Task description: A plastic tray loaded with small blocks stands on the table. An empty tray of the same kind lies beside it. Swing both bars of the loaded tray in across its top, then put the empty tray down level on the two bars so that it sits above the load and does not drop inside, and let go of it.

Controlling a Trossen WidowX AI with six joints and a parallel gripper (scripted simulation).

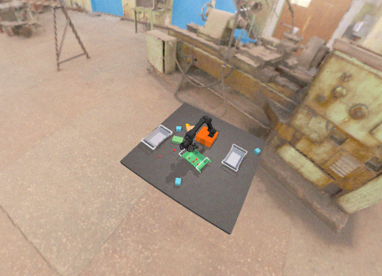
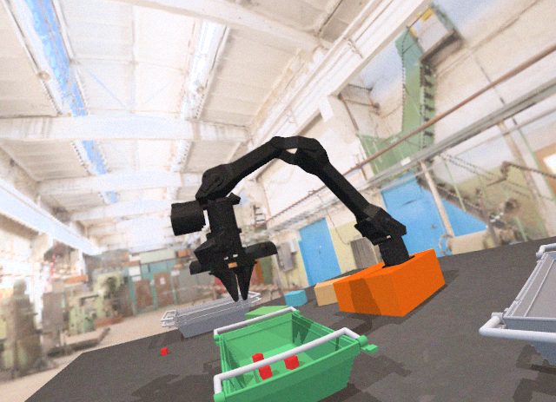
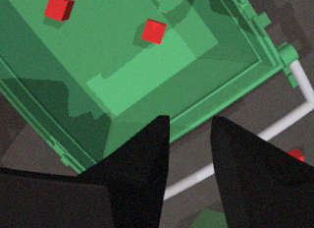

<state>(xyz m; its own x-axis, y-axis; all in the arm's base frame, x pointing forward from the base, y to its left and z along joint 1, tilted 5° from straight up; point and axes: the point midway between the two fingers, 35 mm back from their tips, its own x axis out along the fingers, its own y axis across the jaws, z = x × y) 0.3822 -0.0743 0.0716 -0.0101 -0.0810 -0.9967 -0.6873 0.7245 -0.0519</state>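
The grey tray lies 30 cm behind my gripper tip, 45 cm to the left of it and 8 cm below it. The rest, counted from my gripper tip: tan block 35 cm behind, 18 cm to the right, 9 cm below; green block 12 cm behind, 22 cm to the right, 10 cm below.
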